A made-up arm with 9 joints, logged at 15 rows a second.
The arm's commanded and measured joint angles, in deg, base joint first. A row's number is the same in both.
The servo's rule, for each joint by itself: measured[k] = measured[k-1] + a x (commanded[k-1-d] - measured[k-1]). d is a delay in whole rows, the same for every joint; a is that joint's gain. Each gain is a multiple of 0.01, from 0.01 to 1. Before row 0 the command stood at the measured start. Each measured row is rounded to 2 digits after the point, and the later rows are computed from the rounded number. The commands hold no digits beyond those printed.
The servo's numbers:
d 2
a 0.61 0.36 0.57 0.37 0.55 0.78 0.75 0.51 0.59
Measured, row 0:
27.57 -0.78 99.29 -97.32 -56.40 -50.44 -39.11 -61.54 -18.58
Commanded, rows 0 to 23:
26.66 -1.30 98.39 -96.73 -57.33 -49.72 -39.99 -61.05 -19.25
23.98 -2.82 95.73 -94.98 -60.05 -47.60 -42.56 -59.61 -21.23
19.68 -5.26 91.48 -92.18 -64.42 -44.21 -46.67 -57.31 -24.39
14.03 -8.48 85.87 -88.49 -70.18 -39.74 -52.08 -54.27 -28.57
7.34 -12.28 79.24 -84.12 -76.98 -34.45 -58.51 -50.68 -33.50
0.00 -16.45 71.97 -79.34 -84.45 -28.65 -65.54 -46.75 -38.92
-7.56 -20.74 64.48 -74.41 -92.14 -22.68 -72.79 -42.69 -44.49
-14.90 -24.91 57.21 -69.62 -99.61 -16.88 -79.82 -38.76 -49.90
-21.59 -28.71 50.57 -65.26 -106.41 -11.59 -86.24 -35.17 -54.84
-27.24 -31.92 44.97 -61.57 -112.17 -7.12 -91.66 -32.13 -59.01
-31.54 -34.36 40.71 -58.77 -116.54 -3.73 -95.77 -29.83 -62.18
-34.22 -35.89 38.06 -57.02 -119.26 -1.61 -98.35 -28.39 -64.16
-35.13 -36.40 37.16 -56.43 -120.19 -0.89 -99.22 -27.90 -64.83
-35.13 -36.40 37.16 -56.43 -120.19 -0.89 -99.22 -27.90 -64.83
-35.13 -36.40 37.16 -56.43 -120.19 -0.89 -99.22 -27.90 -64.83
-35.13 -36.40 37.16 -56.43 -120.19 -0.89 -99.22 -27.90 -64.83
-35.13 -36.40 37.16 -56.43 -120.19 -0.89 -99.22 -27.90 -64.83
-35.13 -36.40 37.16 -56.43 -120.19 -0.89 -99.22 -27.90 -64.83
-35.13 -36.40 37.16 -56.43 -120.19 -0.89 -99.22 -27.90 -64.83
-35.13 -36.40 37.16 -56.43 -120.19 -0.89 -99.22 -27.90 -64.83
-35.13 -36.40 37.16 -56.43 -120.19 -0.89 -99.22 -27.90 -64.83
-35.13 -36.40 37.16 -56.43 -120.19 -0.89 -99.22 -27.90 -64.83
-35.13 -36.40 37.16 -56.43 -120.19 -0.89 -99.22 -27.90 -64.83
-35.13 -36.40 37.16 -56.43 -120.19 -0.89 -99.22 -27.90 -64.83
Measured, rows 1 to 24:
27.57 -0.78 99.29 -97.32 -56.40 -50.44 -39.11 -61.54 -18.58
27.57 -0.78 99.29 -97.32 -56.40 -50.44 -39.11 -61.54 -18.58
27.01 -0.97 98.78 -97.10 -56.91 -49.88 -39.77 -61.29 -18.98
25.16 -1.64 97.04 -96.32 -58.64 -48.10 -41.86 -60.43 -20.31
21.82 -2.94 93.87 -94.79 -61.82 -45.07 -45.47 -58.84 -22.72
17.07 -4.93 89.31 -92.46 -66.42 -40.91 -50.43 -56.51 -26.17
11.13 -7.58 83.57 -89.37 -72.23 -35.87 -56.49 -53.54 -30.49
4.34 -10.77 76.96 -85.66 -78.95 -30.24 -63.28 -50.08 -35.46
-2.92 -14.36 69.85 -81.50 -86.20 -24.34 -70.41 -46.31 -40.79
-10.23 -18.16 62.65 -77.10 -93.58 -18.52 -77.47 -42.46 -46.16
-17.16 -21.96 55.76 -72.72 -100.64 -13.11 -84.05 -38.74 -51.28
-23.31 -25.55 49.61 -68.59 -106.98 -8.44 -89.76 -35.37 -55.84
-28.33 -28.72 44.54 -64.96 -112.24 -4.77 -94.27 -32.54 -59.58
-31.92 -31.30 40.85 -62.02 -116.10 -2.31 -97.33 -30.42 -62.28
-33.88 -33.14 38.75 -59.95 -118.35 -1.20 -98.75 -29.13 -63.78
-34.64 -34.31 37.84 -58.65 -119.36 -0.96 -99.10 -28.50 -64.40
-34.94 -35.06 37.45 -57.83 -119.82 -0.91 -99.19 -28.19 -64.65
-35.06 -35.54 37.28 -57.31 -120.02 -0.89 -99.21 -28.04 -64.76
-35.10 -35.85 37.21 -56.98 -120.11 -0.89 -99.22 -27.97 -64.80
-35.12 -36.05 37.18 -56.78 -120.15 -0.89 -99.22 -27.93 -64.82
-35.13 -36.18 37.17 -56.65 -120.17 -0.89 -99.22 -27.91 -64.83
-35.13 -36.26 37.16 -56.57 -120.18 -0.89 -99.22 -27.90 -64.83
-35.13 -36.31 37.16 -56.52 -120.19 -0.89 -99.22 -27.90 -64.83
-35.13 -36.34 37.16 -56.49 -120.19 -0.89 -99.22 -27.90 -64.83

